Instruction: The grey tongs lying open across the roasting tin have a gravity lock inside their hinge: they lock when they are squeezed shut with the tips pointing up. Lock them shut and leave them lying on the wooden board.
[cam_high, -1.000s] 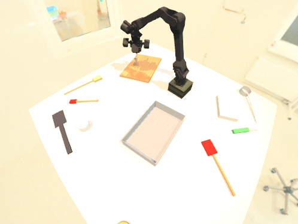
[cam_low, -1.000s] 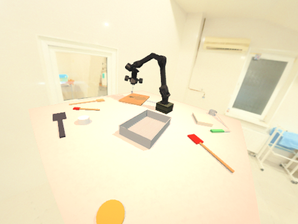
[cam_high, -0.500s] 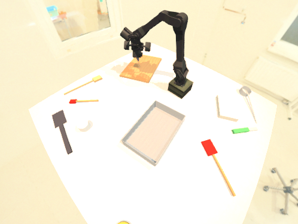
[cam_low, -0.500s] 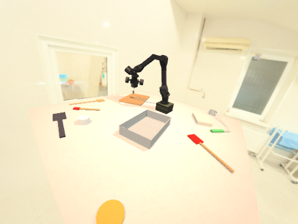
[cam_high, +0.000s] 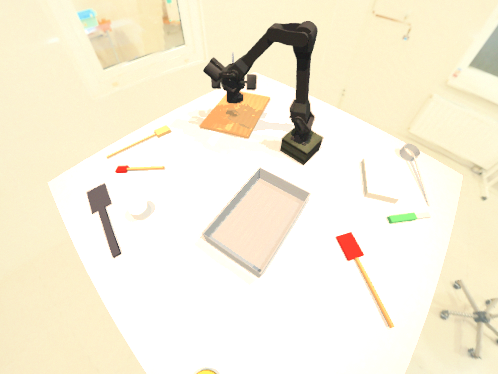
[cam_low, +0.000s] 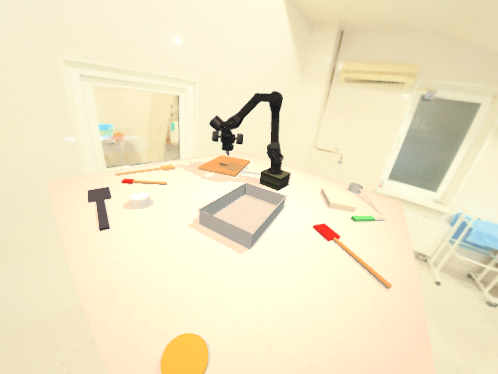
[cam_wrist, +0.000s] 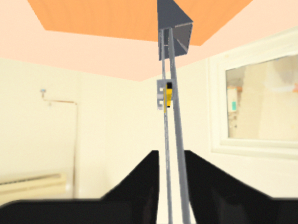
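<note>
Now: gripper tip 160 mm above the wooden board. The rest, counted from my gripper tip: yellow piece 10 mm ahead, 10 mm to the left, 30 mm below; white block 40 mm ahead, 720 mm to the left, 160 mm below; roasting tin 450 mm ahead, 420 mm to the left, 140 mm below.
</note>
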